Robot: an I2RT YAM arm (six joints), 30 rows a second.
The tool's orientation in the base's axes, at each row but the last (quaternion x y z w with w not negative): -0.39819 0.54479 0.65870 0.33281; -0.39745 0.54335 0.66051 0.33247; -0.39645 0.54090 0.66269 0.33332; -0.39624 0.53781 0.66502 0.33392; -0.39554 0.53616 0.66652 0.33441; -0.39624 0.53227 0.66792 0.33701; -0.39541 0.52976 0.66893 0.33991
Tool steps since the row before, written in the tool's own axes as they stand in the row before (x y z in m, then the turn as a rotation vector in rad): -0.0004 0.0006 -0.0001 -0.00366 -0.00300 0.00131; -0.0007 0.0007 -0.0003 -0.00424 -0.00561 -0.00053; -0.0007 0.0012 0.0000 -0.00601 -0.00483 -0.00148; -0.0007 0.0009 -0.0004 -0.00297 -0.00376 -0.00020; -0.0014 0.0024 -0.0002 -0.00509 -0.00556 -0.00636; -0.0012 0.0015 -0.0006 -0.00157 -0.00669 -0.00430; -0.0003 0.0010 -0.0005 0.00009 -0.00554 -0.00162
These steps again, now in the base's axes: -0.0003 -0.0002 0.0006 0.00409 0.00183 0.00201; -0.0002 -0.0004 0.0009 0.00694 0.00051 0.00116; -0.0007 -0.0002 0.0012 0.00723 -0.00060 0.00299; -0.0004 -0.0006 0.0010 0.00468 0.00050 0.00092; -0.0014 -0.0007 0.0023 0.00827 -0.00522 0.00129; -0.0007 -0.0009 0.0017 0.00729 -0.00287 -0.00209; -0.0007 -0.0007 0.0006 0.00507 -0.00043 -0.00272
